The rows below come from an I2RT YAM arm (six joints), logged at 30 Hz.
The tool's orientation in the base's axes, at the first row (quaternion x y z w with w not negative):
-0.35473 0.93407 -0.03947 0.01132
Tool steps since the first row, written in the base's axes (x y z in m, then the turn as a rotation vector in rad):
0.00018 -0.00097 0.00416 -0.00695 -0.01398 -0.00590
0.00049 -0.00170 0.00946 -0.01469 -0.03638 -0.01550
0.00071 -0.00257 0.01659 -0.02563 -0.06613 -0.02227
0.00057 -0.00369 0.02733 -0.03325 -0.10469 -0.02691
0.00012 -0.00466 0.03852 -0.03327 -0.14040 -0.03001
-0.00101 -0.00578 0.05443 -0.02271 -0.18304 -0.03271
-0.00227 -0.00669 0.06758 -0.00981 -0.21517 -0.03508
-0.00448 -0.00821 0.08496 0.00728 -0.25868 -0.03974
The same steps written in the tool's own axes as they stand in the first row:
0.00054 -0.00118 -0.00407 0.01444 -0.00534 0.00646
0.00083 -0.00236 -0.00929 0.03502 -0.01612 0.01712
0.00129 -0.00374 -0.01633 0.06290 -0.03050 0.02528
0.00221 -0.00536 -0.02697 0.09416 -0.05381 0.03206
0.00327 -0.00670 -0.03808 0.11785 -0.08016 0.03750
0.00496 -0.00809 -0.05392 0.13823 -0.11870 0.04351
0.00660 -0.00901 -0.06702 0.14988 -0.15099 0.04862
0.00938 -0.01010 -0.08435 0.16594 -0.19434 0.05696

